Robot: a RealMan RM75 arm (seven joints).
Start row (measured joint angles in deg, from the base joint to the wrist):
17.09 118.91 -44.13 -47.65 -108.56 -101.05 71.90
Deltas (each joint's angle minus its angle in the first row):
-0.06 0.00 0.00 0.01 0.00 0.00 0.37
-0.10 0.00 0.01 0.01 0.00 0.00 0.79
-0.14 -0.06 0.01 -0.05 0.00 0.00 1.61
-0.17 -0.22 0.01 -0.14 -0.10 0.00 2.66
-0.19 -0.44 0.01 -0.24 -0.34 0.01 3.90
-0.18 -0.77 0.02 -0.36 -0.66 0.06 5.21
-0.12 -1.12 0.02 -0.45 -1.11 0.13 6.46
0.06 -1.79 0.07 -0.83 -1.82 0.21 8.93
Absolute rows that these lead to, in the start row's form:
17.03 118.91 -44.13 -47.64 -108.56 -101.05 72.27
16.99 118.91 -44.12 -47.64 -108.56 -101.05 72.69
16.95 118.85 -44.12 -47.70 -108.56 -101.05 73.51
16.92 118.69 -44.12 -47.79 -108.66 -101.05 74.56
16.90 118.47 -44.12 -47.89 -108.90 -101.04 75.80
16.91 118.14 -44.11 -48.01 -109.22 -100.99 77.11
16.97 117.79 -44.11 -48.10 -109.67 -100.92 78.36
17.15 117.12 -44.06 -48.48 -110.38 -100.84 80.83

